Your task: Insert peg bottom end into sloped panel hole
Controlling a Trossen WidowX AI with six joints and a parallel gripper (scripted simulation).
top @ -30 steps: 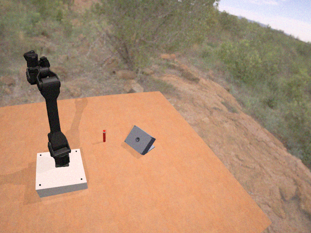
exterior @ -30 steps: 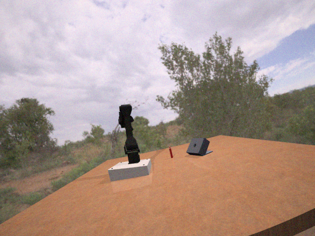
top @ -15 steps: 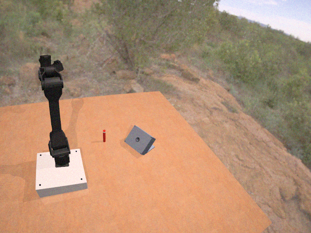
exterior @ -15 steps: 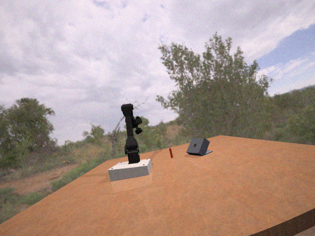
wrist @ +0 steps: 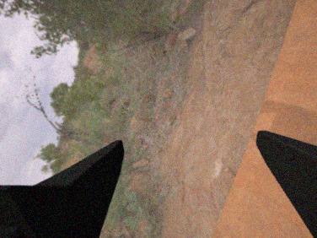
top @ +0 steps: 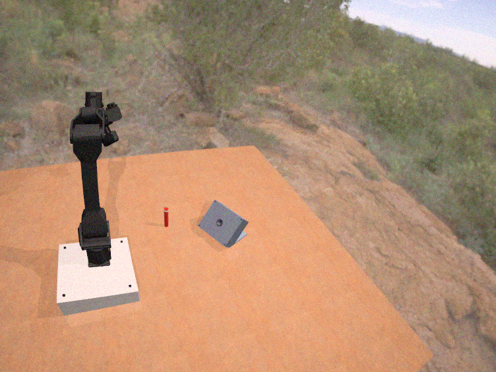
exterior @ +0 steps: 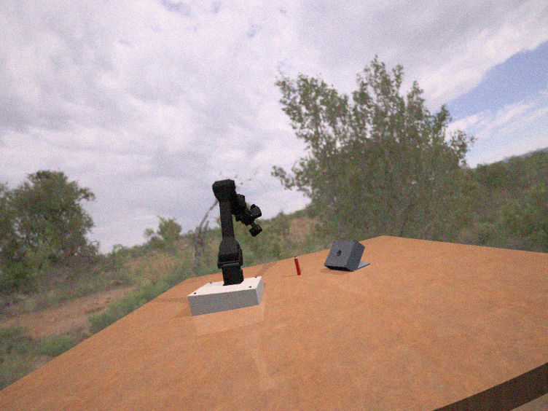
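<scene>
Right now the round red peg is 190 mm ahead of my gripper tip, 380 mm to the right of it and 190 mm below it. Round my gripper tip: grey sloped panel 370 mm ahead, 460 mm to the right, 190 mm below.
</scene>
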